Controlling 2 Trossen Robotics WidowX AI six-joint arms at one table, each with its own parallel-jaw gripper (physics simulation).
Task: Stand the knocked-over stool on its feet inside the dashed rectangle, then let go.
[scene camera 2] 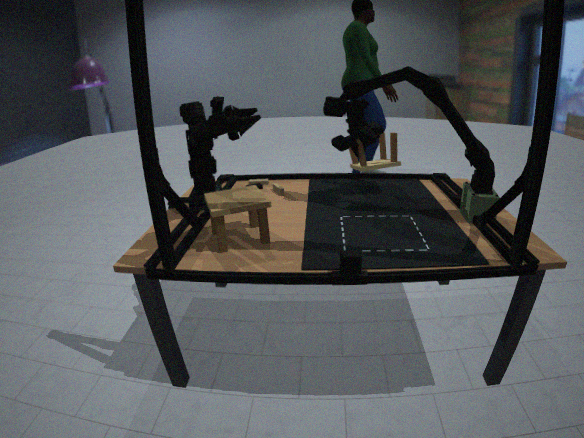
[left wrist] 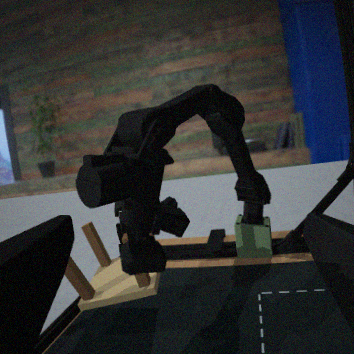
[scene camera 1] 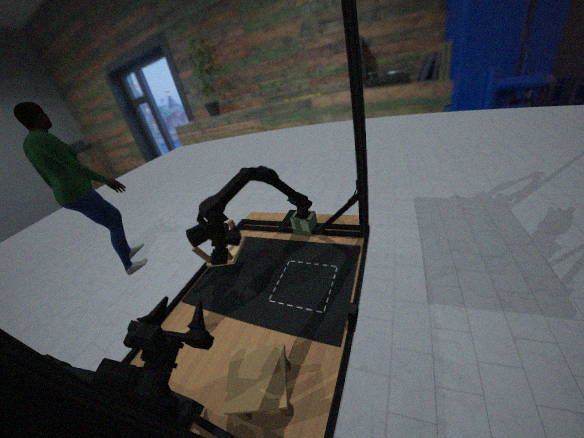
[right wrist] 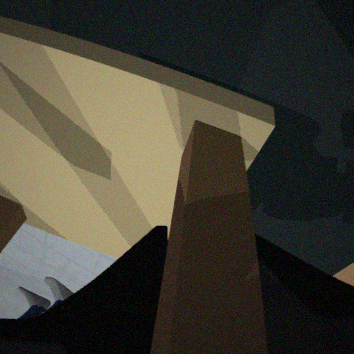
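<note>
The light wooden stool (scene camera 1: 233, 253) (scene camera 2: 378, 164) (left wrist: 117, 285) (right wrist: 125, 120) is upside down, seat below and brown legs up. It hangs above the table's back edge, at the back of the dark mat. My right gripper (scene camera 1: 219, 259) (scene camera 2: 359, 144) (left wrist: 130, 269) (right wrist: 196, 236) is shut on one of its legs; the arm hides part of the stool. The dashed rectangle (scene camera 1: 298, 261) (scene camera 2: 385, 250) (left wrist: 261, 320) is drawn on the mat, nearer the front in scene camera 2. My left gripper (scene camera 1: 182, 302) (scene camera 2: 258, 114) is open and empty, high over the table's left part in scene camera 2.
A second, larger wooden stool (scene camera 1: 257, 395) (scene camera 2: 237, 199) stands upright left of the dark mat (scene camera 2: 325, 256) in scene camera 2. Small wooden pieces (scene camera 2: 278, 189) lie behind it. A green block (scene camera 1: 304, 223) (scene camera 2: 471, 202) (left wrist: 253, 239) is at the right arm's base. Black frame posts (scene camera 2: 145, 125) rise from the table.
</note>
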